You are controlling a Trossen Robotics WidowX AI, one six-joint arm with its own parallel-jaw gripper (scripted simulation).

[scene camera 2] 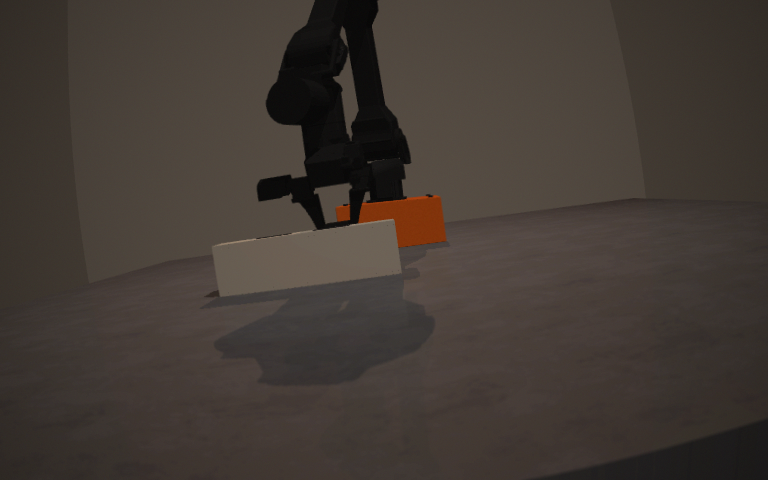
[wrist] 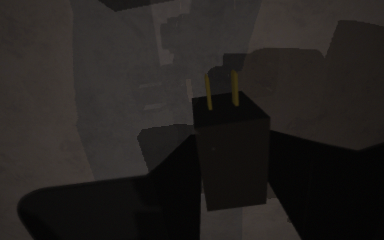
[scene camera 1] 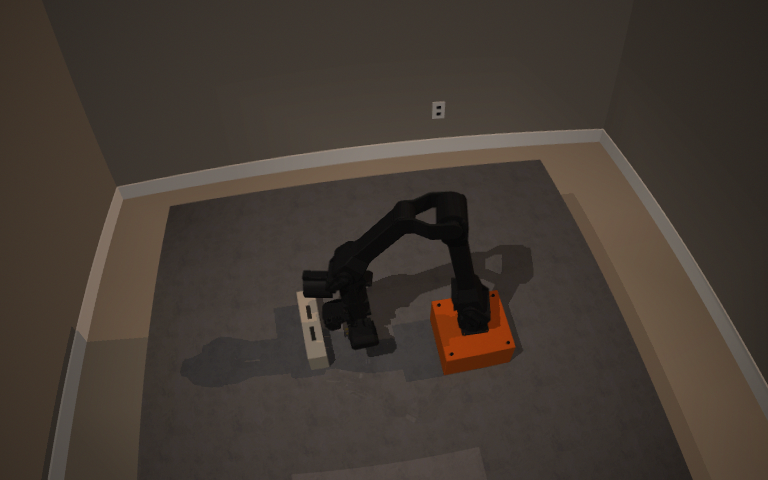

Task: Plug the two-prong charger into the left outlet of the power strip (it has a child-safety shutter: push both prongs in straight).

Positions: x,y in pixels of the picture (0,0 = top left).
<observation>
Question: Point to a black charger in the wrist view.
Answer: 232,132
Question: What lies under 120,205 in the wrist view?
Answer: My gripper.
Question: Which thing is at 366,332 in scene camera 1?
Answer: My gripper.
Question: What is my gripper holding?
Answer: A black charger.
</observation>
